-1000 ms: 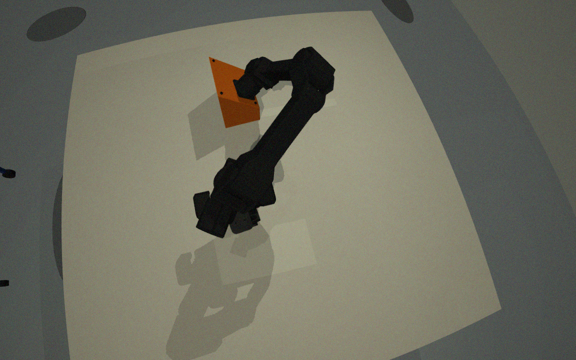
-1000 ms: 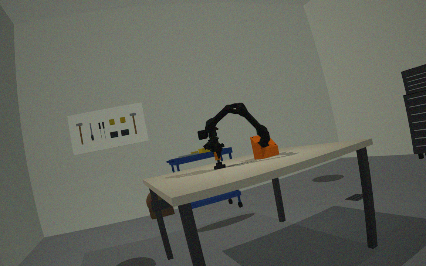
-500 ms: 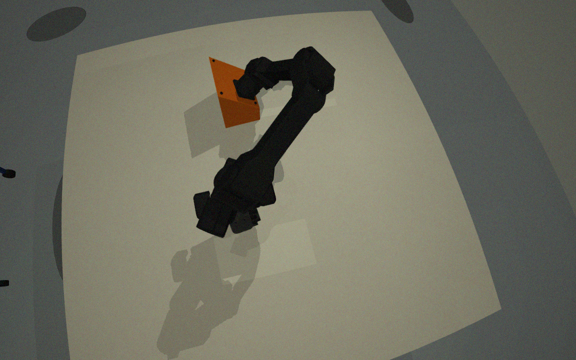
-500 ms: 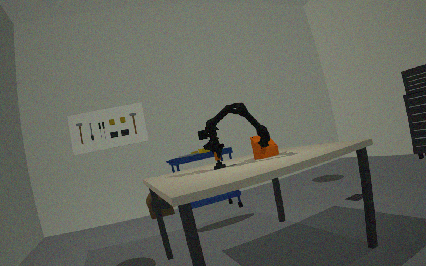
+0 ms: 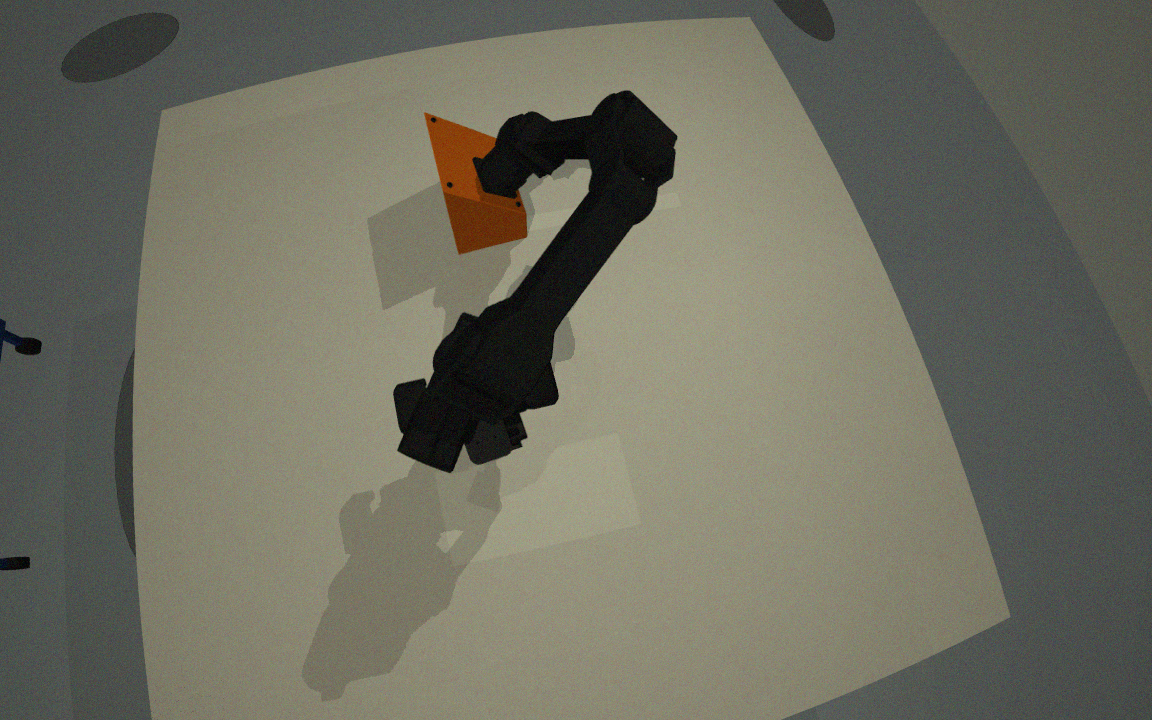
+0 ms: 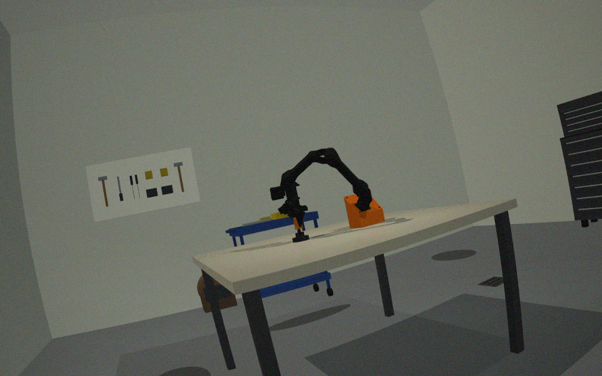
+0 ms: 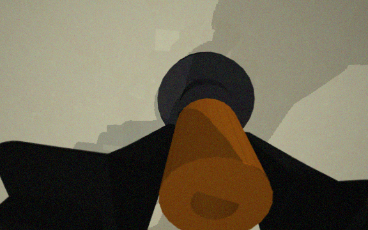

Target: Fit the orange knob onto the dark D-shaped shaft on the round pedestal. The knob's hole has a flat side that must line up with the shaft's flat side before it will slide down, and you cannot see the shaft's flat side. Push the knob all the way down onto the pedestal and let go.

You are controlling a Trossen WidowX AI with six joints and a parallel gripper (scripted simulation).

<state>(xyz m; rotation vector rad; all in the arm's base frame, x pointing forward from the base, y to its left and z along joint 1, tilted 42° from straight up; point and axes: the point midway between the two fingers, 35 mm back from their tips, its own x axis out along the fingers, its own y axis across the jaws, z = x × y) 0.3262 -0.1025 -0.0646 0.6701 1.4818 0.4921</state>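
Now: gripper tip 20 mm below the orange knob. The rest, counted from my gripper tip: dark round pedestal: 40 mm below.
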